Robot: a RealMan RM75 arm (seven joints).
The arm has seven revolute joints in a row. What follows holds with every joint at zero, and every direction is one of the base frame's.
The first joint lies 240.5 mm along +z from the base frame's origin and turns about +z.
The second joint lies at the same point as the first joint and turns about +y.
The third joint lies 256 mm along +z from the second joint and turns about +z.
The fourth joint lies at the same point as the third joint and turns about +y.
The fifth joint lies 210 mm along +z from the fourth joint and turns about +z.
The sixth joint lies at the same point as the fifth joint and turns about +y.
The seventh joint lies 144 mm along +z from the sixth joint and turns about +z.
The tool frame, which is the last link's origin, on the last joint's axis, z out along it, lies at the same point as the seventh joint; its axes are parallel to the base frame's.
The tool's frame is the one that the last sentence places.
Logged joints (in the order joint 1, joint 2, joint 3, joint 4, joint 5, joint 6, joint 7), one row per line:
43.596 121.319 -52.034 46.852 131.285 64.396 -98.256
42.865 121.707 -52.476 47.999 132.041 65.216 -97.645
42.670 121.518 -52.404 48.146 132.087 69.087 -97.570
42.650 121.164 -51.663 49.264 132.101 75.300 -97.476
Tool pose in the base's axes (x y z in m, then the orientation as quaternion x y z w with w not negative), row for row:
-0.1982 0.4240 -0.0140 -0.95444 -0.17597 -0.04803 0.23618
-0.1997 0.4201 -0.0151 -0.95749 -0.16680 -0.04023 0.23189
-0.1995 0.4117 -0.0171 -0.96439 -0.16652 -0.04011 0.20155
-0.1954 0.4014 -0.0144 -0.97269 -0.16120 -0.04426 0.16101
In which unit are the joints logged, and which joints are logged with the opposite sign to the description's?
The joints are logged in degrees. Opposite sign: joint 1, joint 2, joint 3.
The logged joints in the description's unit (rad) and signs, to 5 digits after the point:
-0.76089 -2.11742 0.90816 0.81772 2.29136 1.12392 -1.71489
-0.74814 -2.12419 0.91588 0.83774 2.30455 1.13823 -1.70423
-0.74473 -2.12089 0.91462 0.84031 2.30535 1.20580 -1.70292
-0.74438 -2.11471 0.90169 0.85982 2.30560 1.31423 -1.70128

